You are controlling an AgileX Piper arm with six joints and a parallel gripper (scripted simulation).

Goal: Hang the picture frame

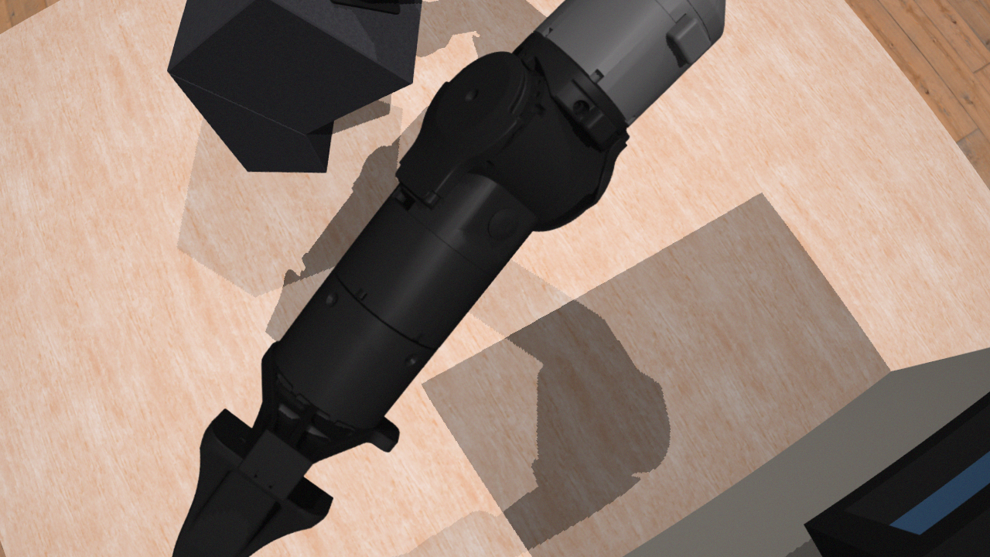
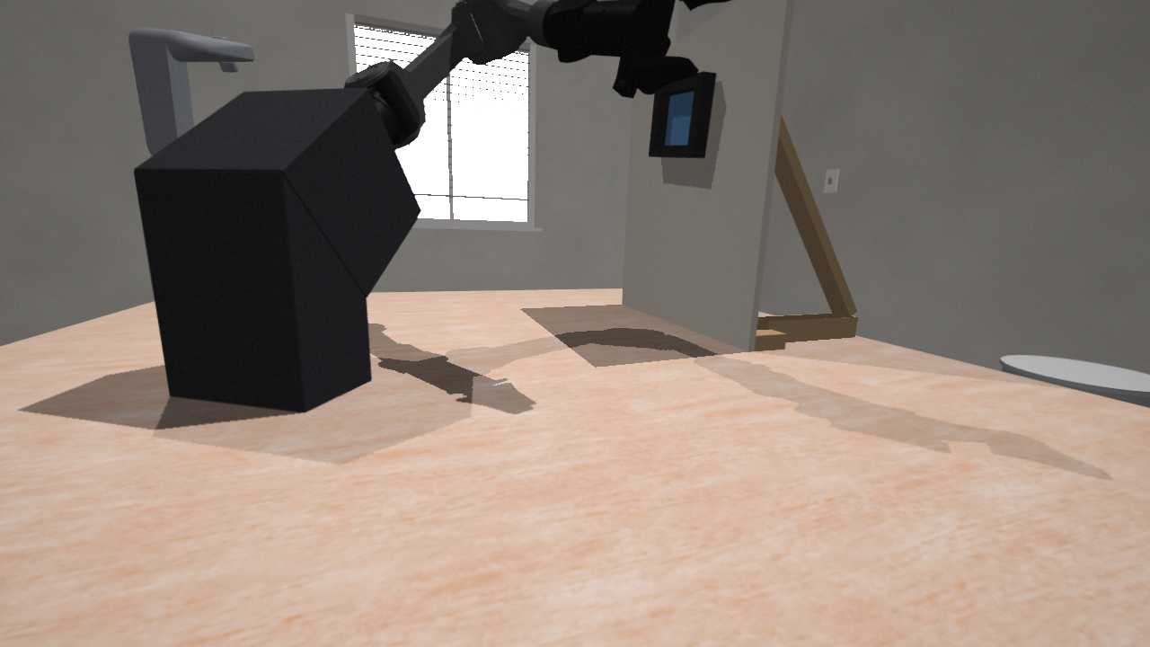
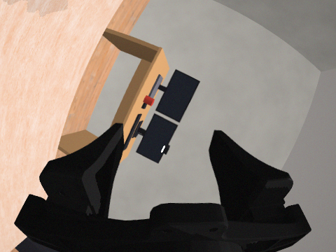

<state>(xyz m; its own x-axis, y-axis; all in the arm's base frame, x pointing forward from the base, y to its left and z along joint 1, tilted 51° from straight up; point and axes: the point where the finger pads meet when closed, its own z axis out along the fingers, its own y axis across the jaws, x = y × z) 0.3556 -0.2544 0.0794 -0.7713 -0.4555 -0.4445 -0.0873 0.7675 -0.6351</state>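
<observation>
Now: the picture frame 80 mm ahead of my hand and 380 mm to the left of it. The rest, counted from my hand: grey wall panel: 100 mm ahead, 390 mm to the left, 120 mm below.
</observation>
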